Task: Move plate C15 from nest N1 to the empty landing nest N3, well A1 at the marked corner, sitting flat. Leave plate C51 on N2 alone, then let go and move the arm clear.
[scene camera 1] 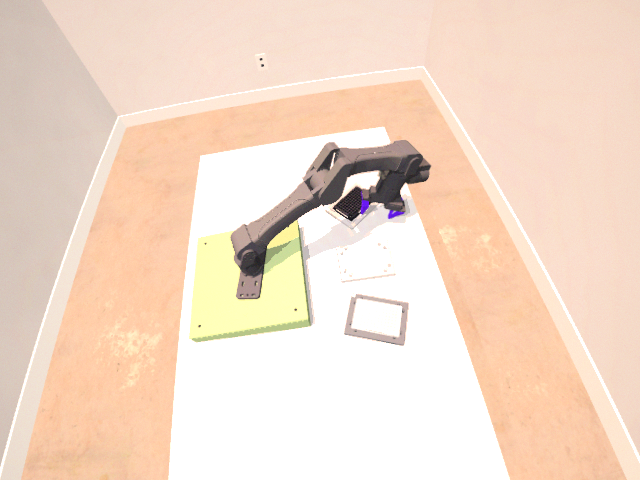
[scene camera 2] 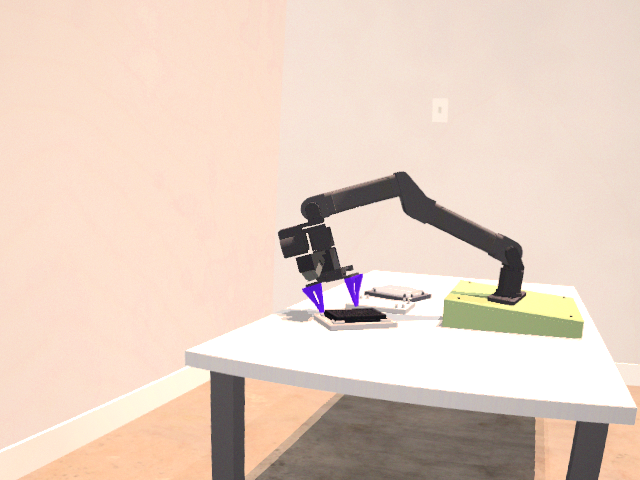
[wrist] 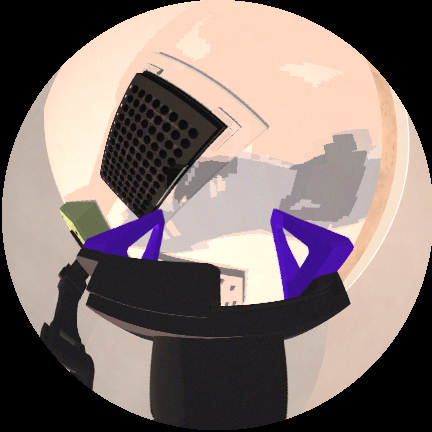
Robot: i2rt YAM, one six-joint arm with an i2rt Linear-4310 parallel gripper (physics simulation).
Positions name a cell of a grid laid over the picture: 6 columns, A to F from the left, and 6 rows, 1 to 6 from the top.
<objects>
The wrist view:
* my gripper: D3
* black perforated plate: C2
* landing nest: D4
</objects>
